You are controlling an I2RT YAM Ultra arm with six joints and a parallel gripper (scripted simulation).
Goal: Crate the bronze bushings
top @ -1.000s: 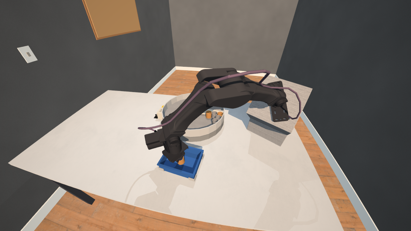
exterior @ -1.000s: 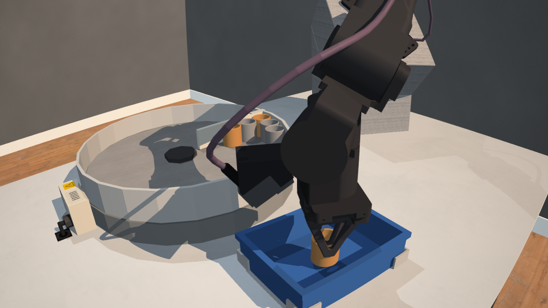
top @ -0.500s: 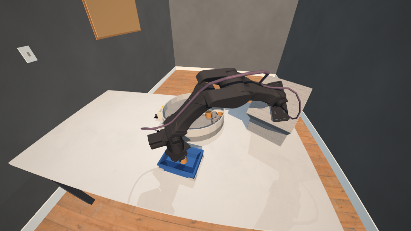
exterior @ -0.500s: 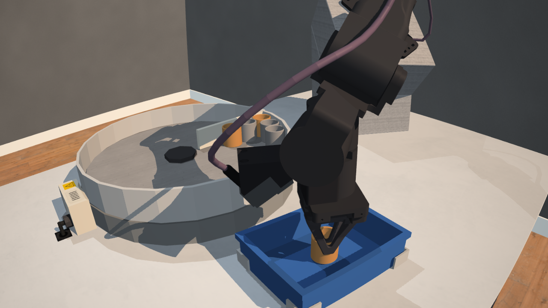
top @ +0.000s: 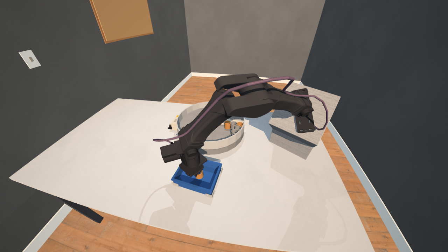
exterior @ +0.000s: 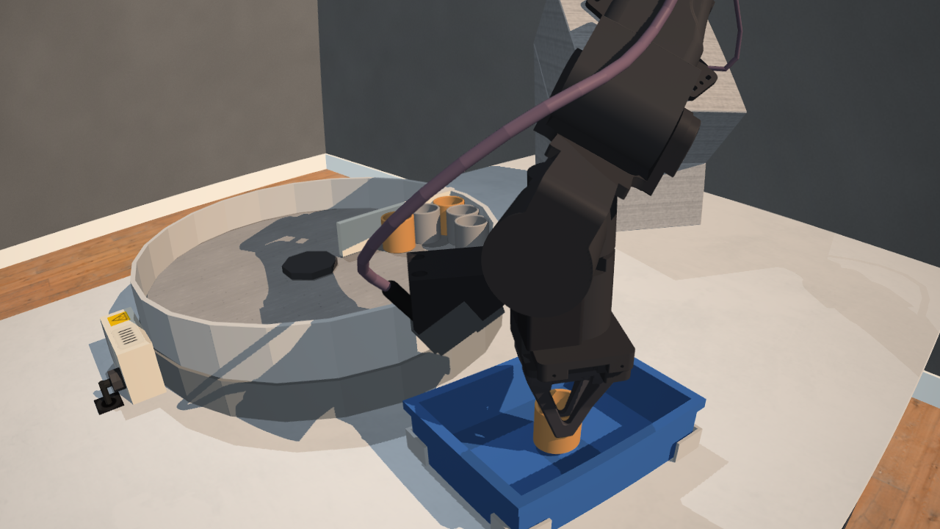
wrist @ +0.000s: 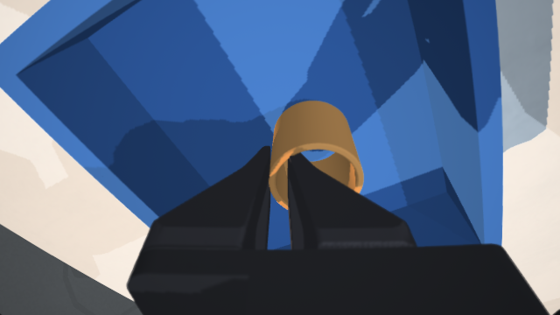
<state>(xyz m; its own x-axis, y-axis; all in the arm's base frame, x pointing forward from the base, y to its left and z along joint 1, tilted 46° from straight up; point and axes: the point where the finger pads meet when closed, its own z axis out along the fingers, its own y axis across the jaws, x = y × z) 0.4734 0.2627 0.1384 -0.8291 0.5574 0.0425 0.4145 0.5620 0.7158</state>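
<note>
The blue crate is 1 cm to the right of my hand and 1 cm below it. Also, from my hand: round turntable (6 cm ahead, 36 cm to the right, 1 cm above).
</note>
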